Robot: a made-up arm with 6 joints. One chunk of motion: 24 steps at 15 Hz.
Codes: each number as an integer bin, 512 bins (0 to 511) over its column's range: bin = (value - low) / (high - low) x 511, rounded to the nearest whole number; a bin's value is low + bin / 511 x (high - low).
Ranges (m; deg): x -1.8..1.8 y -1.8..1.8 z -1.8..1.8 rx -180..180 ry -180..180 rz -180..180
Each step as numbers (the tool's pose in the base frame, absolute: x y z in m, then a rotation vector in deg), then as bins.
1 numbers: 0.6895 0.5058 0.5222 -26.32 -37.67 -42.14
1 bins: 353 327 330 218 202 196
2 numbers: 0.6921 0.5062 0.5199 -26.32 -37.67 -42.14
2 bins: 354 327 329 218 202 196
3 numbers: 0.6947 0.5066 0.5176 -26.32 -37.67 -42.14
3 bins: 354 327 329 218 202 196
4 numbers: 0.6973 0.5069 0.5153 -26.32 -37.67 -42.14
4 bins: 354 327 329 218 202 196
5 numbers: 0.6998 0.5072 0.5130 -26.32 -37.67 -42.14
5 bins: 355 327 328 218 202 196
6 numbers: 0.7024 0.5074 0.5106 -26.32 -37.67 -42.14
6 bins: 355 328 328 218 202 196
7 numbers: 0.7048 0.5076 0.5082 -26.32 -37.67 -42.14
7 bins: 356 328 328 218 202 196
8 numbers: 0.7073 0.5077 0.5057 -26.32 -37.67 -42.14
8 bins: 356 328 327 218 202 196
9 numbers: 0.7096 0.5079 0.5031 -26.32 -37.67 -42.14
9 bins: 356 328 327 218 202 196
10 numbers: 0.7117 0.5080 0.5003 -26.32 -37.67 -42.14
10 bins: 357 328 327 218 202 196
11 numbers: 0.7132 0.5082 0.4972 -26.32 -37.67 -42.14
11 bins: 357 328 326 218 202 196
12 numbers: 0.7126 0.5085 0.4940 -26.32 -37.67 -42.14
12 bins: 357 328 326 218 202 196
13 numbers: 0.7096 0.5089 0.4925 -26.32 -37.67 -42.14
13 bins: 356 328 325 218 202 196
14 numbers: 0.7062 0.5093 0.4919 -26.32 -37.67 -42.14
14 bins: 356 328 325 218 202 196
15 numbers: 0.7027 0.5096 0.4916 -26.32 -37.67 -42.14
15 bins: 355 328 325 218 202 196
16 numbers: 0.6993 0.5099 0.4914 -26.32 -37.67 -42.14
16 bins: 355 328 325 218 202 196
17 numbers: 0.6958 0.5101 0.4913 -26.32 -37.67 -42.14
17 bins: 354 328 325 218 202 196
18 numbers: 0.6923 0.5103 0.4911 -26.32 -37.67 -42.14
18 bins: 354 328 325 218 202 196
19 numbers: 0.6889 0.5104 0.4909 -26.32 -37.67 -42.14
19 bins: 353 328 325 218 202 196
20 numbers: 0.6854 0.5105 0.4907 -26.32 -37.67 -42.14
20 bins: 353 328 325 218 202 196
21 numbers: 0.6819 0.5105 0.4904 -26.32 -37.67 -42.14
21 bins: 352 328 325 218 202 196
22 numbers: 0.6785 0.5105 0.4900 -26.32 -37.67 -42.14
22 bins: 352 328 325 218 202 196
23 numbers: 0.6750 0.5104 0.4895 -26.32 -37.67 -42.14
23 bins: 351 328 325 218 202 196
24 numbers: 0.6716 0.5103 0.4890 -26.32 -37.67 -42.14
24 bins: 351 328 325 218 202 196
